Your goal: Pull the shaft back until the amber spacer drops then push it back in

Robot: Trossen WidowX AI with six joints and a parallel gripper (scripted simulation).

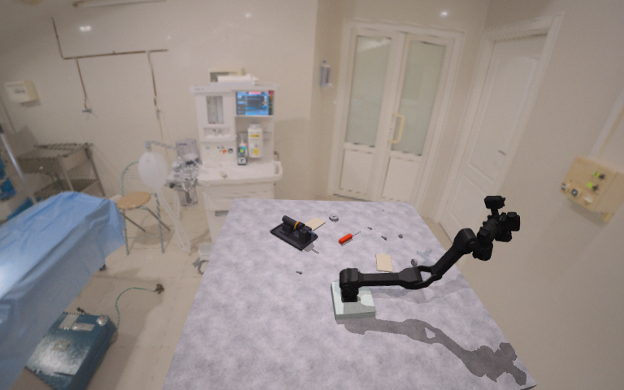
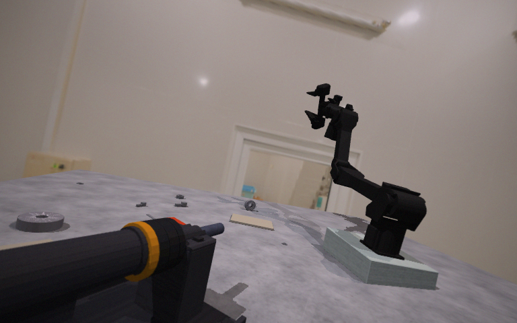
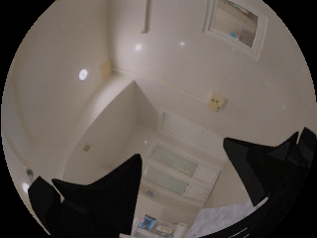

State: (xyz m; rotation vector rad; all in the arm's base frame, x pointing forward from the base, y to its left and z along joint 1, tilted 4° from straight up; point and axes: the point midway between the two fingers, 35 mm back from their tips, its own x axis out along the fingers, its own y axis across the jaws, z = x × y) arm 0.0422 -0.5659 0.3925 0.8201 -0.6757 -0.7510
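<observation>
The shaft is 770 mm to the left of my gripper tip, 400 mm below it and 360 mm ahead of it. The rest, counted from my gripper tip: red-handled tool 500 mm to the left, 470 mm below, 410 mm ahead; then amber spacer 800 mm to the left, 400 mm below, 390 mm ahead; then grey ring 590 mm ahead, 580 mm to the left, 470 mm below.
</observation>
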